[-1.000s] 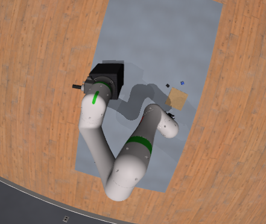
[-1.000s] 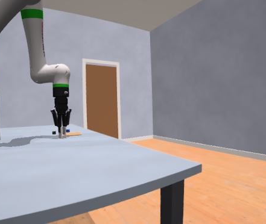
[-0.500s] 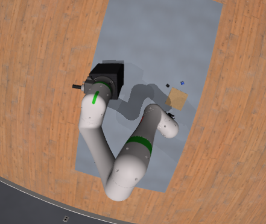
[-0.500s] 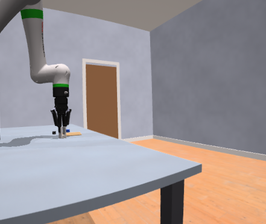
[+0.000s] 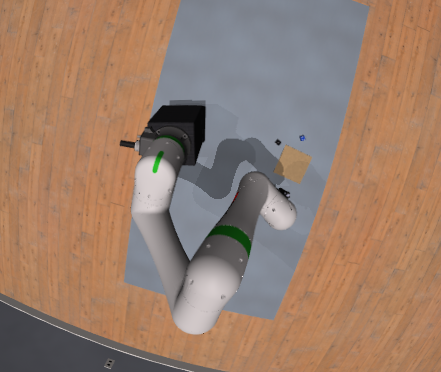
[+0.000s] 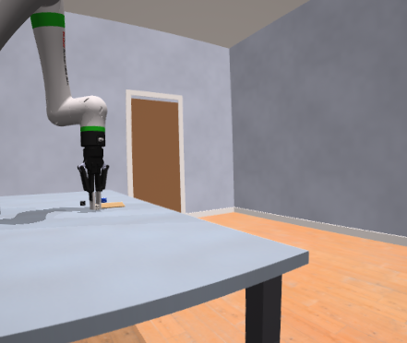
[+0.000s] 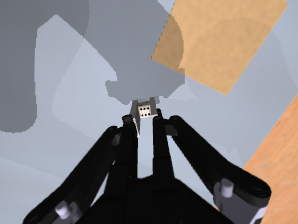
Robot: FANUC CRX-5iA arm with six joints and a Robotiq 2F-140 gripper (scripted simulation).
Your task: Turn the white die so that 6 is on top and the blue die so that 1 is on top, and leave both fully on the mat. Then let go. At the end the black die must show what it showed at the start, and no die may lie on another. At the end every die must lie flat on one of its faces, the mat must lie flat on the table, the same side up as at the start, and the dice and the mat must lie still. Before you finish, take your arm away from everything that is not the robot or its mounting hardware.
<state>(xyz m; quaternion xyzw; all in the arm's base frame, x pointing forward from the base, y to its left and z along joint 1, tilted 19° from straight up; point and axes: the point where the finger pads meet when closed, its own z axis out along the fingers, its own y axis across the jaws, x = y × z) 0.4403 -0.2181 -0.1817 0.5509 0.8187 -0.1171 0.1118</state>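
Now: the tan mat 8 cm ahead of my hand, 13 cm to the left of it and 4 cm below it. Round my hand: blue die: 9 cm ahead, 26 cm to the left, 3 cm below; then black die: 1 cm behind, 21 cm to the left, 3 cm below; then white die: 2 cm below.
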